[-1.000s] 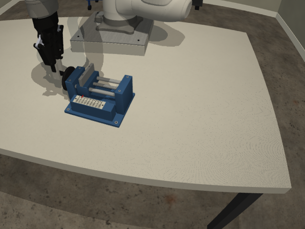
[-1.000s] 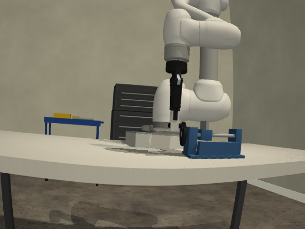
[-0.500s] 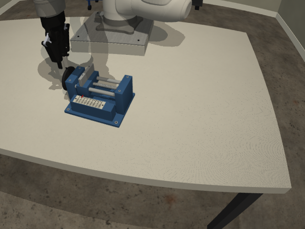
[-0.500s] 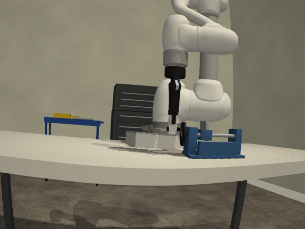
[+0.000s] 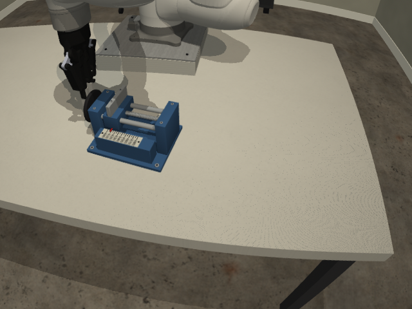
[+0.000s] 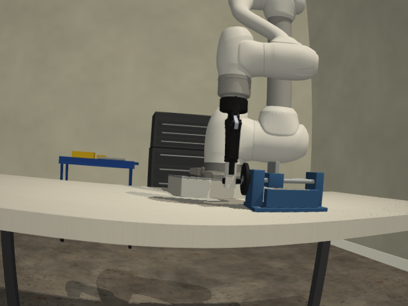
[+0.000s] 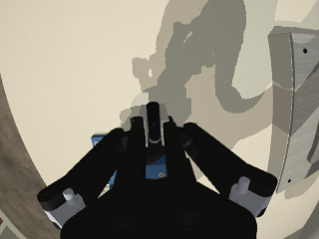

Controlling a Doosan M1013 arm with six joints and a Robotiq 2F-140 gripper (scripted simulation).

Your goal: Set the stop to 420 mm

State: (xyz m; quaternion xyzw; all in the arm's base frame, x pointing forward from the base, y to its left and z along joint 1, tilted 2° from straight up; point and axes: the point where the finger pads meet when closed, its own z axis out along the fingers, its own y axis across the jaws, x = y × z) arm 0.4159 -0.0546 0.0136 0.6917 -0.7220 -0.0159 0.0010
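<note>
Right now my hand is 110 mm to the right of the stop block, 40 mm short of it and 10 mm below it. From my hand the other things lie so: black handwheel (20 mm to the left, 10 mm below, 10 mm ahead).
</note>
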